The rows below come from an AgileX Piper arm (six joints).
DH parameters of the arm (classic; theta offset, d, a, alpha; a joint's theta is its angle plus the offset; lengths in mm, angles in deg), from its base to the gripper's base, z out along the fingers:
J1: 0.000 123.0 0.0 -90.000
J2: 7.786 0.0 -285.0 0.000
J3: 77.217 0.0 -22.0 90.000
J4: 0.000 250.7 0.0 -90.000
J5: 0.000 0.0 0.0 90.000
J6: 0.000 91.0 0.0 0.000
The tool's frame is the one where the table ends.
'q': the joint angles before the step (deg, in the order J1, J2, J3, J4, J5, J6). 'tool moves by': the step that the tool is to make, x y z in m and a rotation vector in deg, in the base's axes. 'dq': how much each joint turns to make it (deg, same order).
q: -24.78, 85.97, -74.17, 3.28, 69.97, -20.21
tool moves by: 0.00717, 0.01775, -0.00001, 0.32, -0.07, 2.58
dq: 3.75, 0.00, 0.00, 0.05, -0.01, 1.20
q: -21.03, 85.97, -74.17, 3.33, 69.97, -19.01
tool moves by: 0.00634, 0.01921, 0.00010, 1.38, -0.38, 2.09
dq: 3.66, 0.01, 0.00, 1.10, 0.00, 1.48
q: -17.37, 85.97, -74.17, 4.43, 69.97, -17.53
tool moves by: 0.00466, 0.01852, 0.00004, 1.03, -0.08, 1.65
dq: 3.59, 0.01, 0.00, 0.58, 0.05, 1.93
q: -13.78, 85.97, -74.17, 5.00, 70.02, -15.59
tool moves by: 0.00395, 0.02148, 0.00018, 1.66, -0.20, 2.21
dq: 3.92, 0.00, 0.00, 1.31, -0.01, 1.60
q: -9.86, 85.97, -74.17, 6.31, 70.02, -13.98
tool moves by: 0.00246, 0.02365, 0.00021, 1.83, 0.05, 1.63
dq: 4.33, 0.00, 0.00, 1.21, -0.01, 2.64
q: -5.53, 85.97, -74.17, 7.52, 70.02, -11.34
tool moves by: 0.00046, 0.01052, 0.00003, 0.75, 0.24, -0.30
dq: 2.02, 0.01, 0.00, 0.19, 0.00, 2.38
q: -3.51, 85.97, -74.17, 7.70, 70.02, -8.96
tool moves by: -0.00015, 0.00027, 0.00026, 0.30, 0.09, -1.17
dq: 0.05, -0.05, 0.00, 0.00, 0.00, 1.26
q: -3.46, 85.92, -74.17, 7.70, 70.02, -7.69
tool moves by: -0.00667, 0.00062, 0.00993, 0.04, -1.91, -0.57
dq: 0.04, -1.98, 0.00, 0.00, -0.01, 0.64
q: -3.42, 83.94, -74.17, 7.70, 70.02, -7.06
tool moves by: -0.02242, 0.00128, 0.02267, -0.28, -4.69, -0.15
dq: 0.00, -5.75, 0.96, -0.05, 0.07, 0.17
